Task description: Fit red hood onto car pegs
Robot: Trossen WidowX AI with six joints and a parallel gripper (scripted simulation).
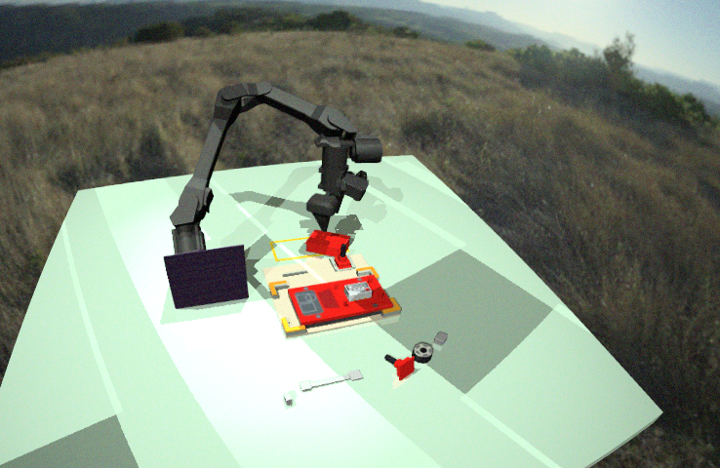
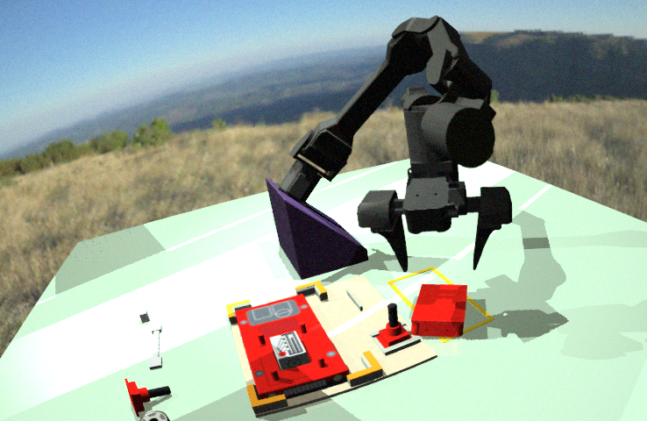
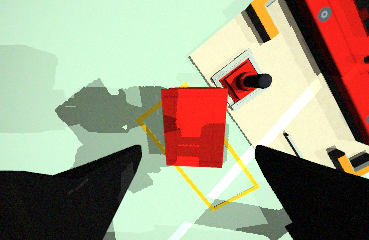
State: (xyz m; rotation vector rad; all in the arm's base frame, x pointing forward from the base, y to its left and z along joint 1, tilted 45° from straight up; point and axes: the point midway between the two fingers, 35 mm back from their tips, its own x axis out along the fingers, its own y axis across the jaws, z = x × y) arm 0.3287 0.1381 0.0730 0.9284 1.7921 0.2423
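Now: gripper tip 60 mm above the red hood. Also, from my gripper tip: grey engine block: 200 mm to the right, 60 mm below, 20 mm ahead; wheel: 380 mm to the right, 110 mm ahead, 70 mm below; beige jig: 180 mm to the right, 70 mm below, 30 mm behind.
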